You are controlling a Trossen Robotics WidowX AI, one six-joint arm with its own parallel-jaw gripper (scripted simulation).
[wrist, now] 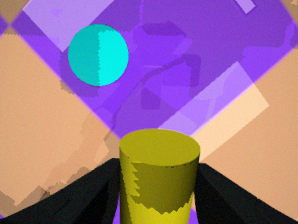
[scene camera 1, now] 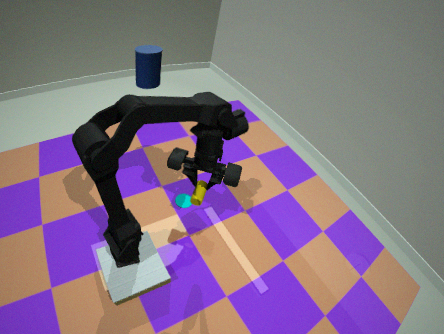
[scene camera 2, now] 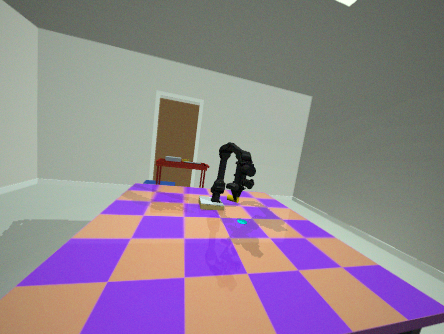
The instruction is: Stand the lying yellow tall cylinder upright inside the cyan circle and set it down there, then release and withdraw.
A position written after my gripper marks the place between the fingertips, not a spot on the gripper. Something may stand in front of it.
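Observation:
I am holding a yellow tall cylinder in my gripper (scene camera 1: 201,187), and the wrist view shows that gripper (wrist: 158,170) as well. A cyan circle (wrist: 97,54) is there for me to see too.

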